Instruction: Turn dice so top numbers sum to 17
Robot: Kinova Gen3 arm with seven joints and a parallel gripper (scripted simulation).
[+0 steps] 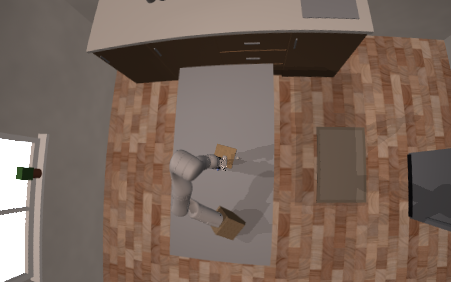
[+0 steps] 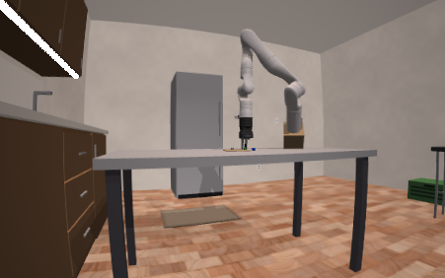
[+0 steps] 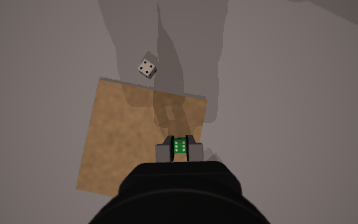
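Right now the green die is 10 mm below my hand. Round my hand: white die (50 mm ahead, 80 mm to the right, 20 mm below); then tan mat (50 mm ahead, 10 mm to the left, 20 mm below); then blue die (50 mm behind, 30 mm to the left, 20 mm below).
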